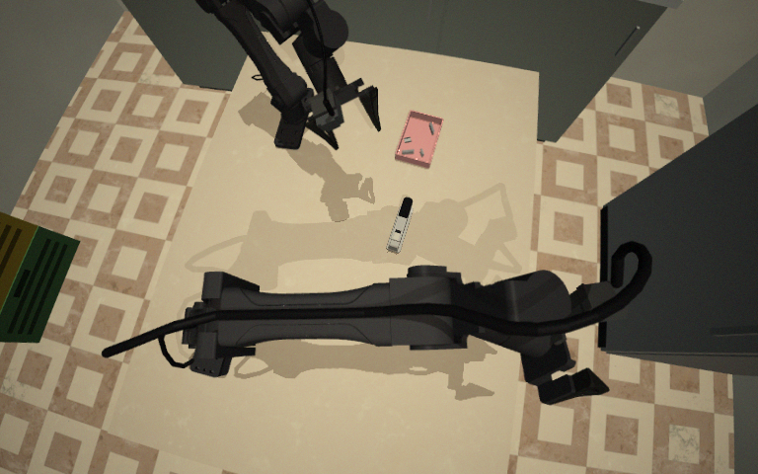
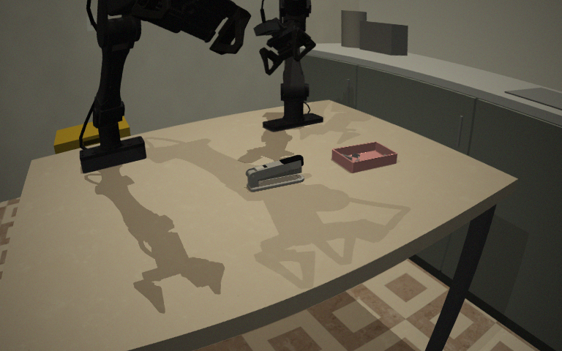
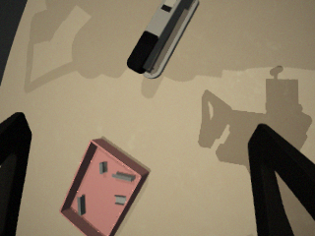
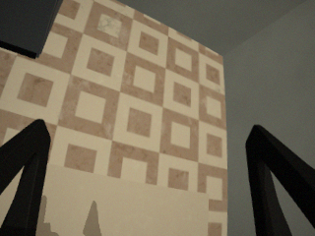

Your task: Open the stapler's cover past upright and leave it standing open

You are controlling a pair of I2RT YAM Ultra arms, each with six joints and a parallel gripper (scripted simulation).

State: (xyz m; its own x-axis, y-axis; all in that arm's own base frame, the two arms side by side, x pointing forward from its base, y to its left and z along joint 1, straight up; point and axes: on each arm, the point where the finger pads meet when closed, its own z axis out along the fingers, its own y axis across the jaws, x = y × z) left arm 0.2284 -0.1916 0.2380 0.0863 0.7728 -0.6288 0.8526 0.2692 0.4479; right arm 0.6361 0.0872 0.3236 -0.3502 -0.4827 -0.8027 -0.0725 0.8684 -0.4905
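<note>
My left hand is 22 cm above the stapler, 12 cm short of it and 8 cm to the left of it. From my left hand the other things lie so: pink tray: 23 cm below, 17 cm to the left, 12 cm ahead.
</note>
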